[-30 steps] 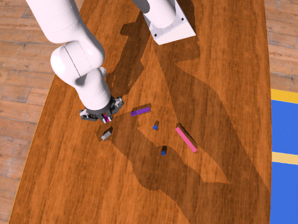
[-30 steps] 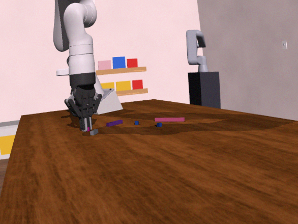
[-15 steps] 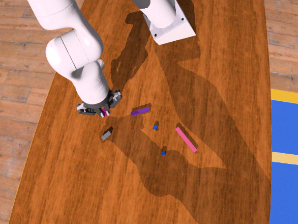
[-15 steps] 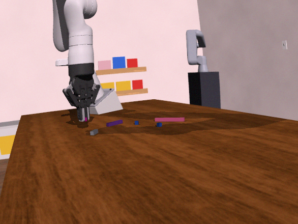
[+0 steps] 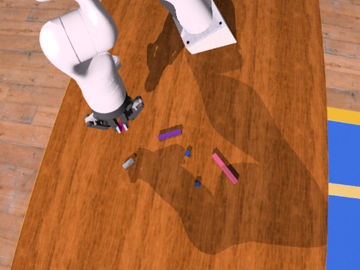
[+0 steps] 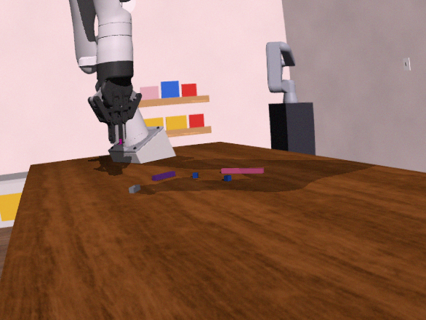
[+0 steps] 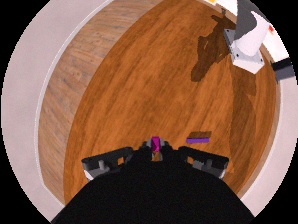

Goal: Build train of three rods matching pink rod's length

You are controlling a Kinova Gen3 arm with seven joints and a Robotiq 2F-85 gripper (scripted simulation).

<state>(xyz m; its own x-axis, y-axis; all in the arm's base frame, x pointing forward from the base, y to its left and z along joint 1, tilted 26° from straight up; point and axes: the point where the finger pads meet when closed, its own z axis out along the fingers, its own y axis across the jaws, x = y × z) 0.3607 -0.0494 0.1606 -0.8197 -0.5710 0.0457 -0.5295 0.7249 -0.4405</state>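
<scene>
Now: hand 80 mm short of the small blue rod, 190 mm to the right of it and 100 mm above it. Also, from my hand: magenta rod 10 mm below; then grey rod 60 mm ahead, 20 mm to the left, 100 mm below; then purple rod 40 mm behind, 100 mm to the left, 100 mm below.
</scene>
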